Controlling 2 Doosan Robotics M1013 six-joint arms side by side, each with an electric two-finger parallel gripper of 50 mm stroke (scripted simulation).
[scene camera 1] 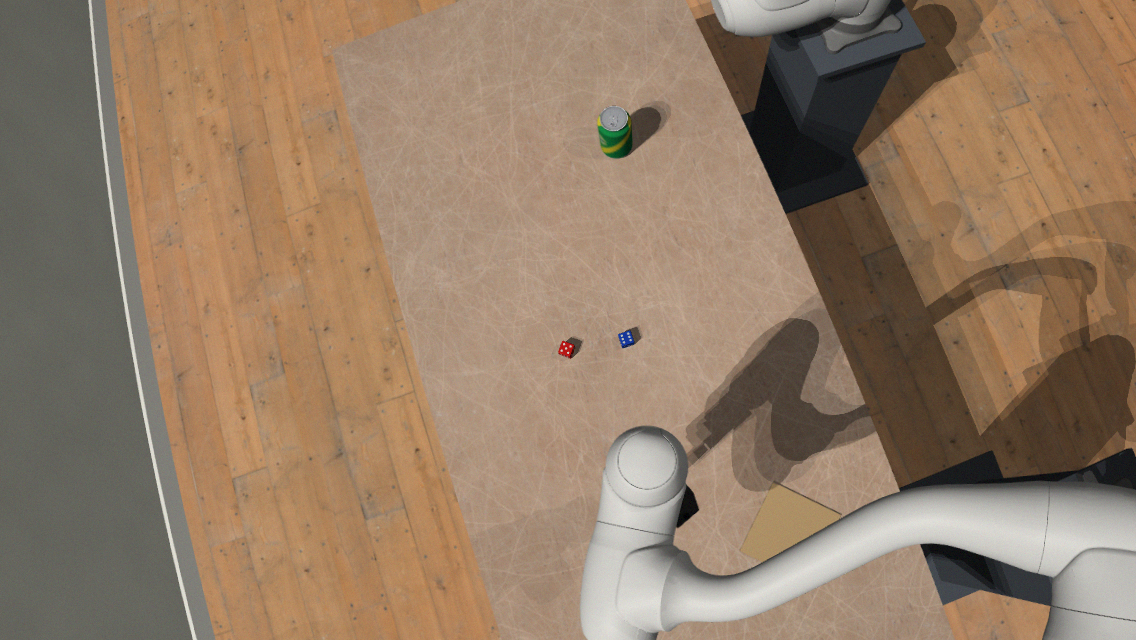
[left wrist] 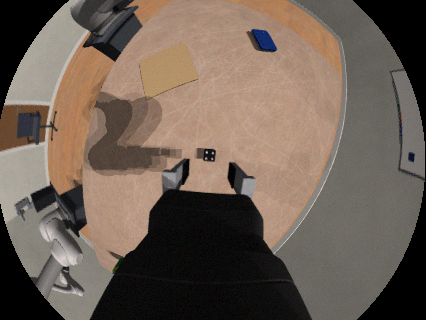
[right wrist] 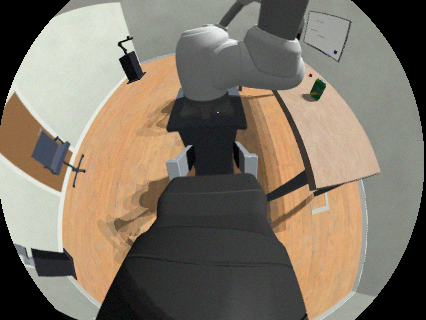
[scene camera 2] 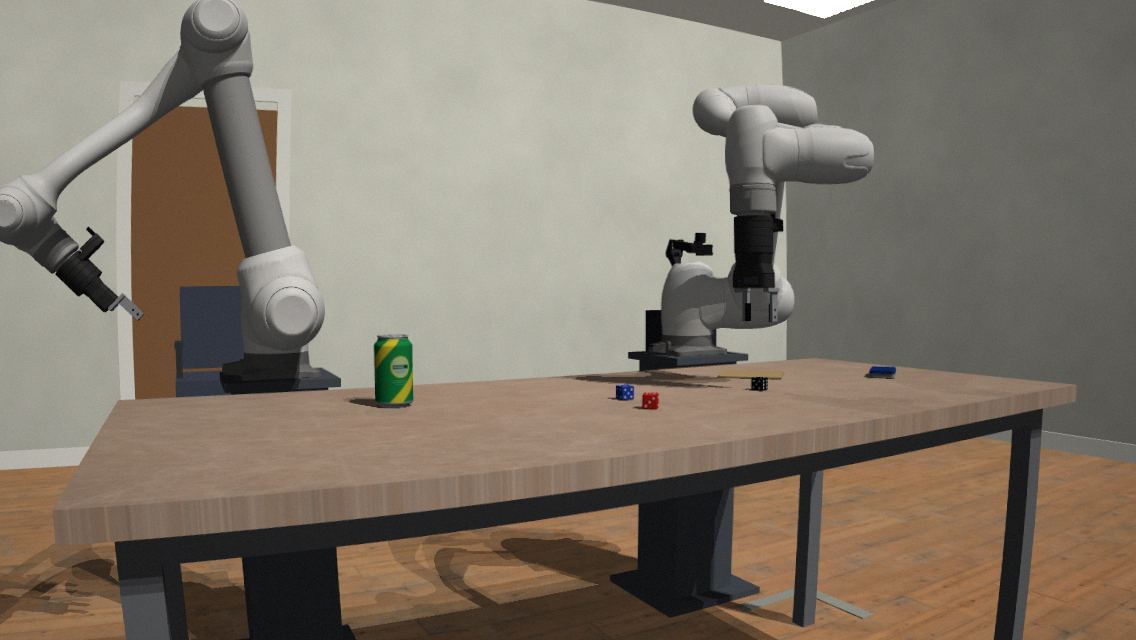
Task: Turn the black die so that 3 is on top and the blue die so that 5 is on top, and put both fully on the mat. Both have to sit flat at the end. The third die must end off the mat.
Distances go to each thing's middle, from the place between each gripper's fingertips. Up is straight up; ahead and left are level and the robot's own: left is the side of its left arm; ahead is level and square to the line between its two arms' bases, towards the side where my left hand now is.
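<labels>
My left hand (scene camera 2: 759, 321) is 16 cm to the right of the tan mat (scene camera 1: 785, 518), 20 cm past it and 15 cm above it. As for my right gripper (scene camera 2: 141, 317), I see it 1280 mm to the right of the tan mat, 530 mm short of it and 160 mm above it. Going by its middle, the tan mat is nearer to my left hand than to my right gripper.
</labels>
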